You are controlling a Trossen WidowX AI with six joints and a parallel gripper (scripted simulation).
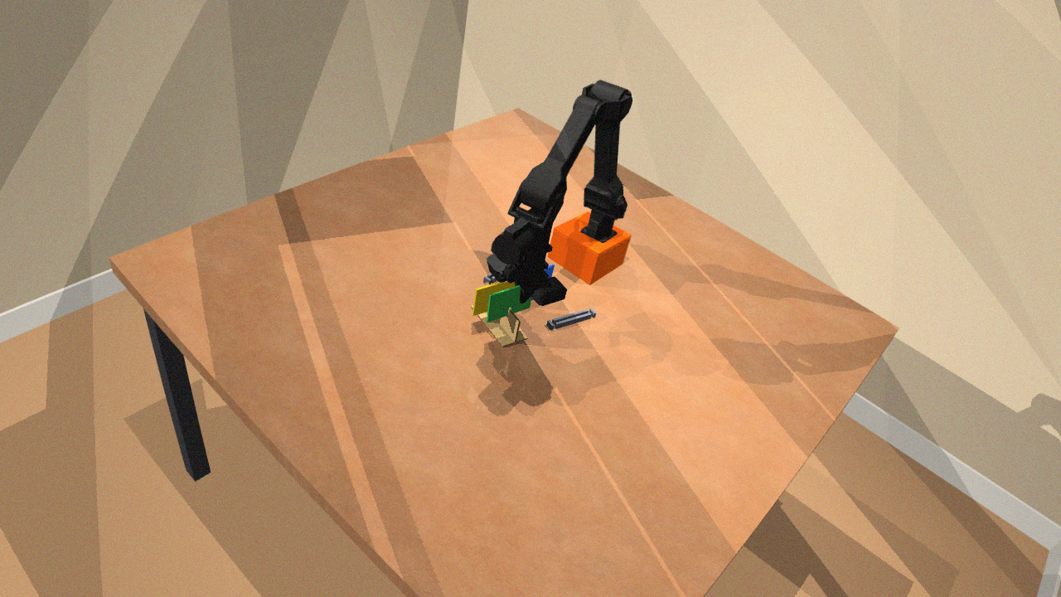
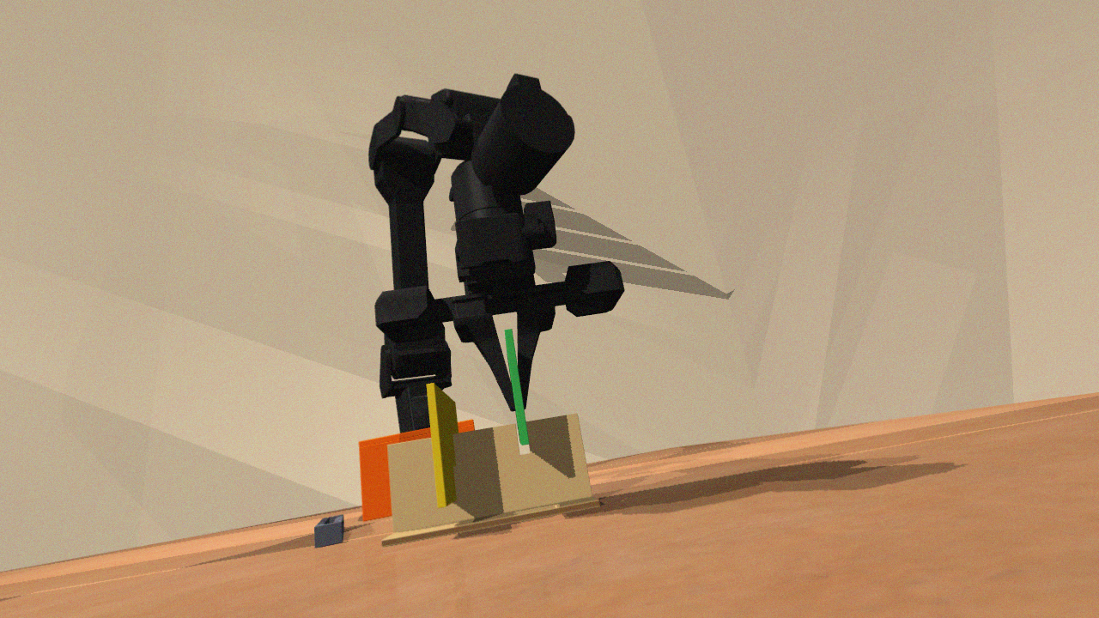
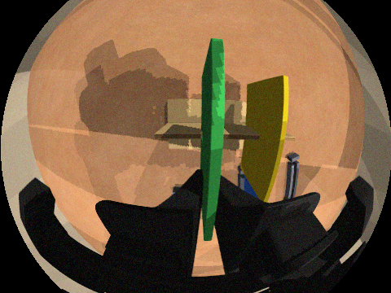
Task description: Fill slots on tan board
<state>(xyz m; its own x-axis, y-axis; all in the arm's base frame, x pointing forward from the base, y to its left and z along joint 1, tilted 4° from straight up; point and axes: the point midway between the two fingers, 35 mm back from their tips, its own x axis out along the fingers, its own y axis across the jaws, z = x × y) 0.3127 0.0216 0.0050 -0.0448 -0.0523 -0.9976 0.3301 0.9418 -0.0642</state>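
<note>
The tan board lies 5 cm below my gripper tip, 3 cm to the right of it and 2 cm ahead of it. Round my gripper tip: blue board (10 cm behind, 4 cm to the right, 4 cm below); then green board (3 cm ahead, 1 cm to the right); then yellow board (6 cm to the right, 3 cm below, 1 cm ahead).
</note>
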